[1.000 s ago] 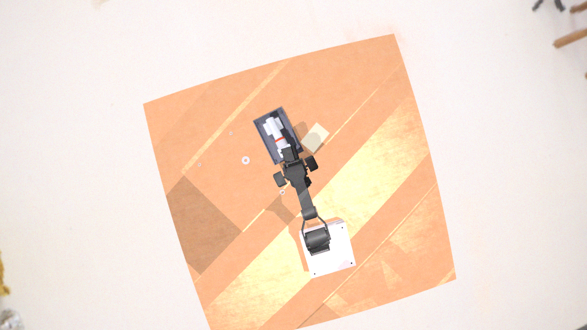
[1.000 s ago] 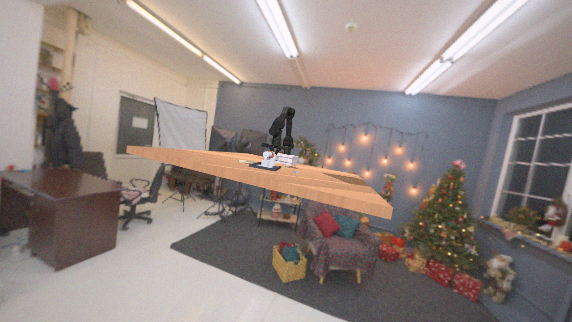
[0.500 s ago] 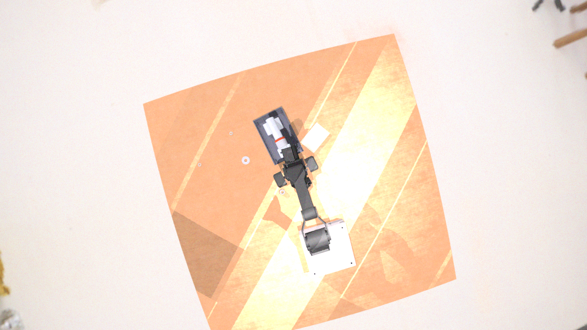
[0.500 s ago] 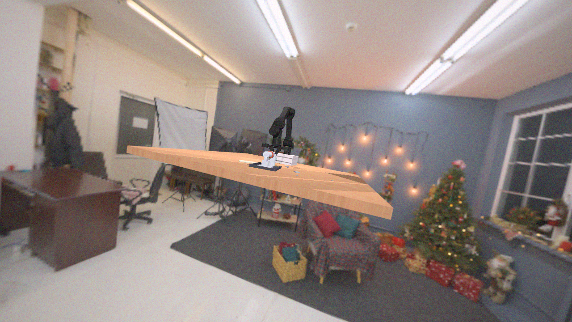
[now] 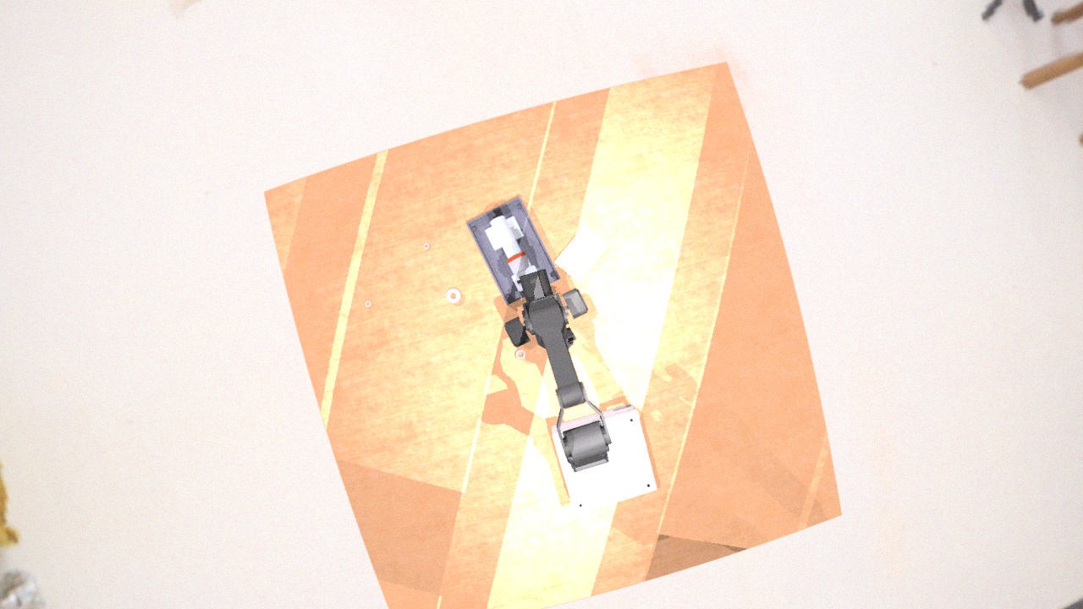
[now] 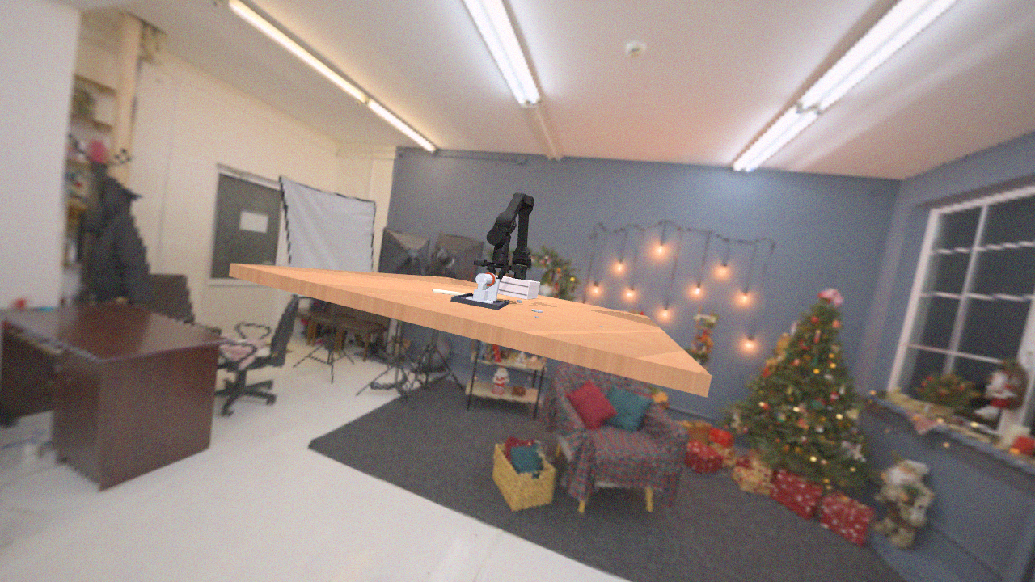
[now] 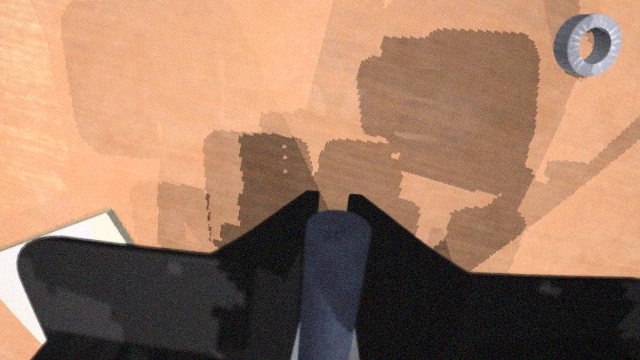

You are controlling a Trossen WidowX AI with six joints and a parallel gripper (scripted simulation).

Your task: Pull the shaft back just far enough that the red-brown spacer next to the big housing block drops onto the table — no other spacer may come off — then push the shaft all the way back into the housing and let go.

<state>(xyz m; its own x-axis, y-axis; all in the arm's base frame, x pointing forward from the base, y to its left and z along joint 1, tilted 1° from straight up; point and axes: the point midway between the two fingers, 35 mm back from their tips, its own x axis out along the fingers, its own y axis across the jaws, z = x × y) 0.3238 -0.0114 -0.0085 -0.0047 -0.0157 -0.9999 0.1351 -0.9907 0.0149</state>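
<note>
Now: gripper tip 8 cm short of the dark grey shaft, 3 cm below it and 1 cm to the right of it. The rest, counted from my gripper tip: red-brown spacer (15 cm ahead, 3 cm above, 2 cm to the left); then cream flat block (13 cm to the right, 12 cm ahead, 4 cm below).
</note>
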